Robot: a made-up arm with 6 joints.
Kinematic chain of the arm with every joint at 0, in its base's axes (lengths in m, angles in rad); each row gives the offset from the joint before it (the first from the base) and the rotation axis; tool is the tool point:
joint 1: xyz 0 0 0.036 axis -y
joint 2: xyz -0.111 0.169 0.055 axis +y
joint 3: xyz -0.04 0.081 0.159 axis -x
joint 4: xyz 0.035 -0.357 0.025 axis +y
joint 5: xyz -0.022 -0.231 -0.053 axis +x
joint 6: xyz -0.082 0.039 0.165 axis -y
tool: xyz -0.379 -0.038 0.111
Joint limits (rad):
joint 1: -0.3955..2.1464
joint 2: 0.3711..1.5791
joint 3: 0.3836..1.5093
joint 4: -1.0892..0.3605
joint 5: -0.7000..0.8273
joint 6: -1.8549..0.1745
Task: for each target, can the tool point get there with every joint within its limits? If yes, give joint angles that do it. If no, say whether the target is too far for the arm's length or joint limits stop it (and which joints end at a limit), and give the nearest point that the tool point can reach.
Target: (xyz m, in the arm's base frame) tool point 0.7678 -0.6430 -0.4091
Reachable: no: joint limits stop it (at a limit: joint 1, joint 2, joint 4, joint 5) | nearest point 0.6825 -0.5136 -0.3014 | short by 0.189 m
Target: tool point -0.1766 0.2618 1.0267
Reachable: yes | joints 0.0981 0.6036 1.2208 -0.5333 0.0208 -0.6712
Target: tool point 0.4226 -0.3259 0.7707
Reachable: yes | joints 0.0691 1.3338 0.8949 -0.6365 0.7125 -0.1226
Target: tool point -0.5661 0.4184 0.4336
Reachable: yes | joints 1.4306 1.0872 1.0235 -0.2287 -0.5074 -1.0330
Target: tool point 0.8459 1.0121 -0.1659
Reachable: no: joint limits stop it (at a limit: joint 1, joint 3, joint 4) | nearest point 0.7775 0.7543 -0.1441 | short by 0.268 m
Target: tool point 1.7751 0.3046 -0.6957
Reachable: no: too far | nearest point 1.0525 0.2811 -0.3376 | short by 0.807 m
